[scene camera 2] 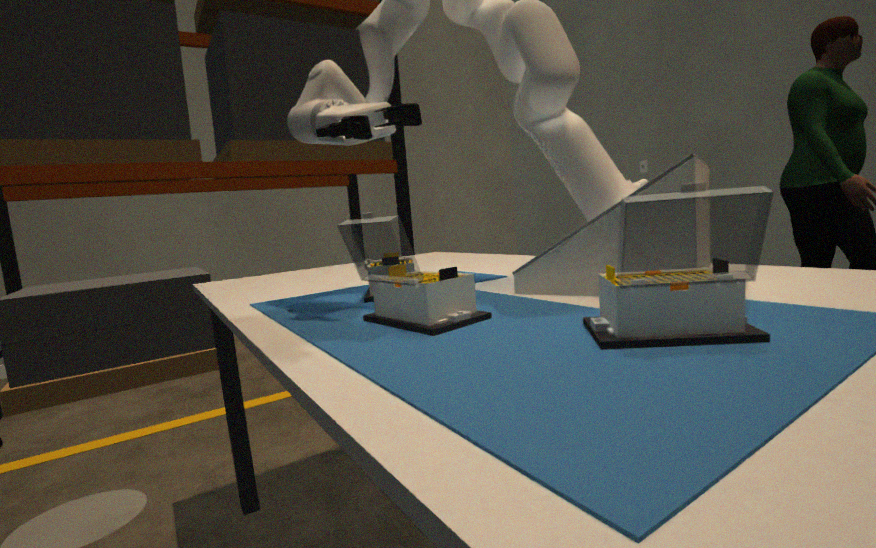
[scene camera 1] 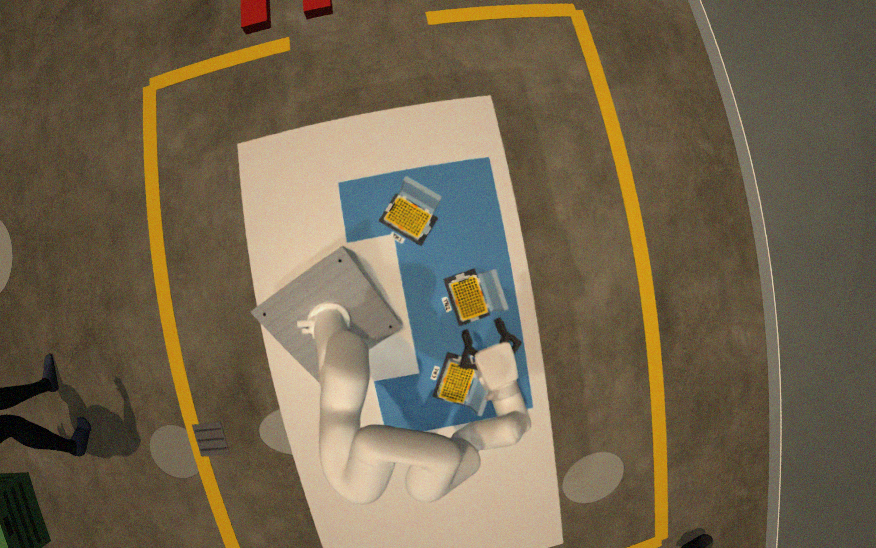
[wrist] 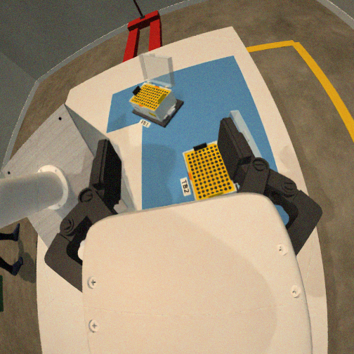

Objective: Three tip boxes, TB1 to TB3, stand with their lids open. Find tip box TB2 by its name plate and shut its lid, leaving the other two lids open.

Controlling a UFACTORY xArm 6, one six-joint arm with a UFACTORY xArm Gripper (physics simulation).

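Places are measured from the arm's base along level axes (x ahead, y left, z up), in metres.
Pixels of known places: gripper, fingertip midpoint: (scene camera 2: 394, 120) (scene camera 1: 481, 324); arm's base, origin of the base link: (scene camera 2: 616, 215) (scene camera 1: 328, 320).
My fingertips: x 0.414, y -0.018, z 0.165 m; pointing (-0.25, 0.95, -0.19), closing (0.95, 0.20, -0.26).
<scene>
For each thing: its top centre in the pictures, then the offset to it from my fingertips. "*": a spot on its surface instead. Level surfaces: height alone.
- TB3, middle of its top: (scene camera 2: 390, 255) (scene camera 1: 457, 384) dx -0.050, dy -0.206, dz -0.209 m
- blue mat, its level: dz -0.283 m
- pale table, its level: dz -0.286 m
- TB1's raised lid, surface spot: (scene camera 2: 691, 232) (scene camera 1: 422, 191) * dx -0.117, dy +0.373, dz -0.173 m
TB2 (scene camera 1: 468, 297) (scene camera 2: 423, 300) (wrist: 209, 171) is the middle box, its name plate (scene camera 1: 446, 304) (wrist: 185, 186) readable in the wrist view. Its clear lid (scene camera 1: 496, 289) (scene camera 2: 381, 242) (wrist: 246, 132) stands open on the side away from the arm's base. TB1 (scene camera 1: 409, 217) (scene camera 2: 671, 308) (wrist: 151, 97) and TB3 (scene camera 1: 456, 382) also have open lids; TB3 is mostly hidden behind TB2 in scene camera 2. My gripper (scene camera 1: 482, 326) (scene camera 2: 379, 122) (wrist: 166, 140) is open and empty, well above the boxes; a finger partly covers TB2's lid in the wrist view.
The boxes stand on a blue mat (scene camera 1: 452, 245) (scene camera 2: 516, 387) (wrist: 200, 90) on a pale table (scene camera 1: 290, 174) (wrist: 85, 100). The arm's grey wedge base (scene camera 1: 368, 290) (scene camera 2: 568, 264) (wrist: 50, 135) stands beside the mat. TB1's raised lid (scene camera 1: 421, 195) (scene camera 2: 691, 232) (wrist: 157, 69) sticks up.
</scene>
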